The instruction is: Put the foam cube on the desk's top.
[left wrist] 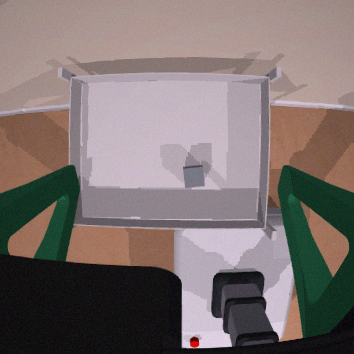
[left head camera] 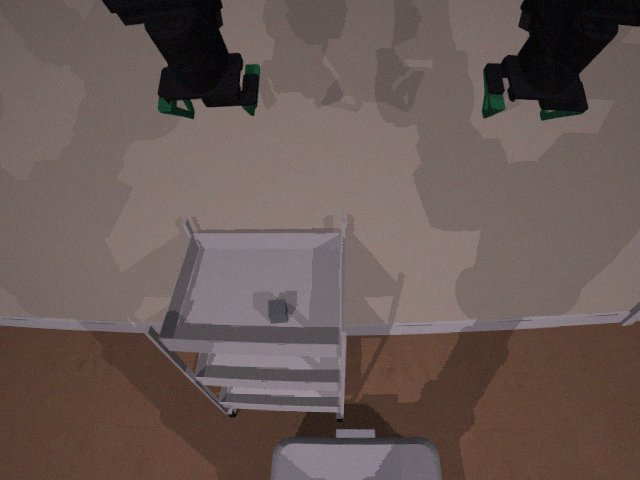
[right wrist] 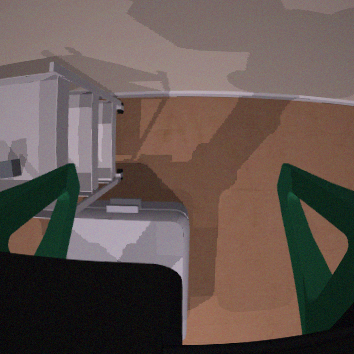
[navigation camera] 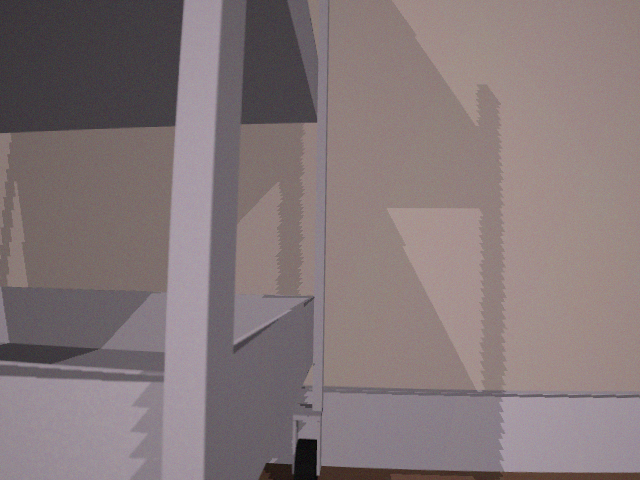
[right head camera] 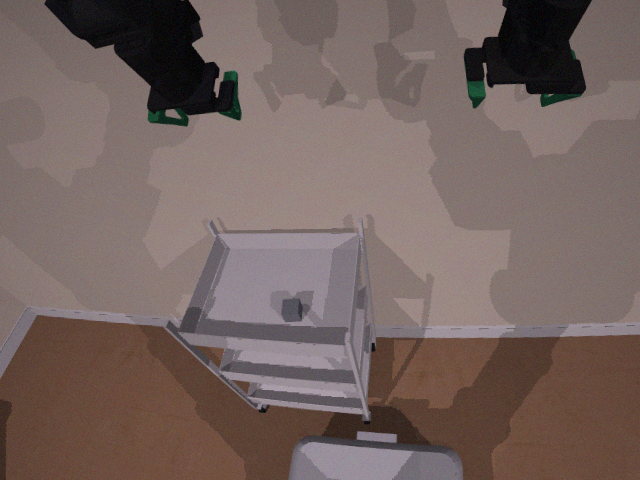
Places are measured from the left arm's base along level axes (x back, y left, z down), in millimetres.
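Where they show: left gripper, fingertip midpoint: [left wrist: 178,176] [left head camera: 223,113] [right head camera: 213,119]; right gripper, fingertip midpoint: [left head camera: 512,115] [right wrist: 177,174] [right head camera: 507,103].
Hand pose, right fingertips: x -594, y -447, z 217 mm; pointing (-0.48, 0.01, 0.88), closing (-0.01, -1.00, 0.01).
Observation:
After its pixels a point has its place.
The foam cube [left head camera: 278,311] {x -527, y -25, z 705 mm} [right head camera: 292,310] {x -527, y -28, z 705 mm} [left wrist: 194,176] {x -540, y -22, z 705 mm} is small and blue-grey. It sits in the top tray of a white three-tier cart [left head camera: 253,346] {x -431, y 22, z 697 mm} [right head camera: 268,339] {x -465, y 34, z 748 mm} [left wrist: 170,223] {x -433, y 30, z 712 mm} [navigation camera: 191,232] {x -420, y -183, z 1174 mm}, near the tray's near wall. In the right wrist view, part of the cube [right wrist: 11,168] {x -541, y -40, z 706 mm} shows at the left edge. My left gripper [left head camera: 216,111] {x -597, y 5, z 211 mm} [right head camera: 202,117] {x -597, y 5, z 211 mm} [left wrist: 178,176] {x -597, y 5, z 211 mm} is open and empty, high above the cart and apart from the cube. My right gripper [left head camera: 518,113] {x -594, y -447, z 217 mm} [right head camera: 511,101] {x -594, y -447, z 217 mm} [right wrist: 177,174] {x -594, y -447, z 217 mm} is open and empty, off to the right of the cart. The desk does not show in any view.
A beige wall [left head camera: 310,175] {x -807, y -103, z 515 mm} [navigation camera: 568,206] {x -814, y -482, z 1101 mm} with a white baseboard [left head camera: 439,327] {x -803, y -605, z 1352 mm} [navigation camera: 568,434] {x -800, y -470, z 1367 mm} stands behind the cart. My white base [left head camera: 356,462] {x -245, y -226, z 1150 mm} [right head camera: 377,462] {x -257, y -234, z 1150 mm} [right wrist: 130,240] {x -214, y -260, z 1150 mm} is close to the cart's near side. Brown floor [left head camera: 62,403] {x -415, y 1041, z 1410 mm} [right wrist: 260,225] {x -199, y -843, z 1410 mm} lies either side. The cart's post stands close in the navigation view.

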